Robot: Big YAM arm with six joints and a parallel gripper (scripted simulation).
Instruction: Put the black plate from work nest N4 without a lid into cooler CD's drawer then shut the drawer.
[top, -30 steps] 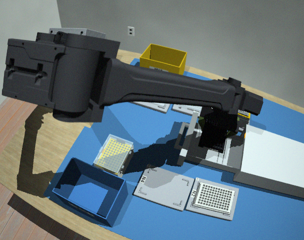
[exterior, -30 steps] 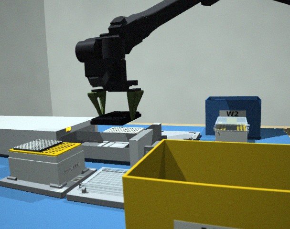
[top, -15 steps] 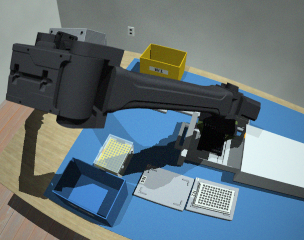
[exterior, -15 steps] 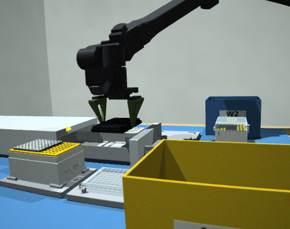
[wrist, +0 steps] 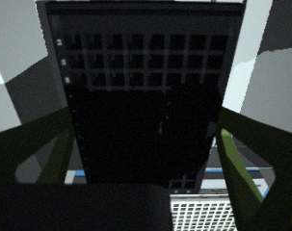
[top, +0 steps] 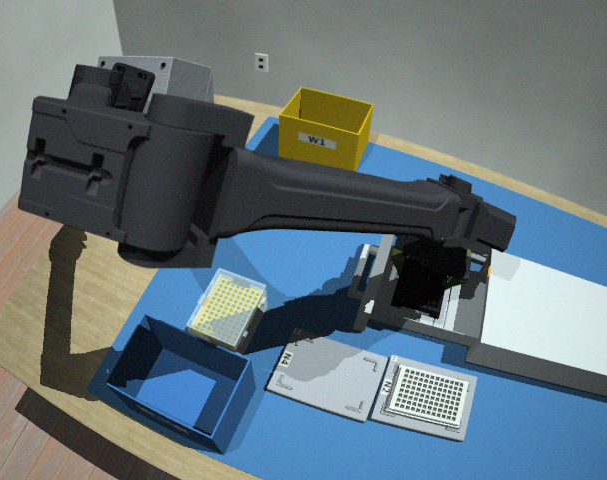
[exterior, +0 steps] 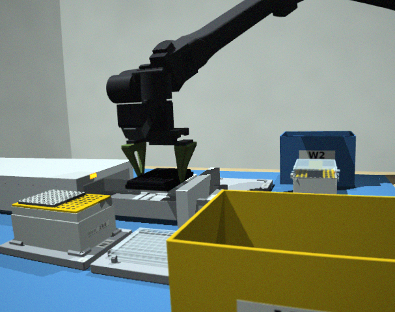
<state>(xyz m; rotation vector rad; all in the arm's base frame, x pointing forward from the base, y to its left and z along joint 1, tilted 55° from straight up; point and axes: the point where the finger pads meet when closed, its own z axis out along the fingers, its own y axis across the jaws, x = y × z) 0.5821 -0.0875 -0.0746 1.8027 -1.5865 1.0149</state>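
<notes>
Now: the cooler drawer 4 cm below my hand and 4 cm ahead of it. Also, from my hand: yellow-topped block (19 cm to the left, 6 cm ahead, 1 cm below); cooler CD (18 cm ahead, 4 cm below, 1 cm to the left); black plate (right at my hand).
</notes>
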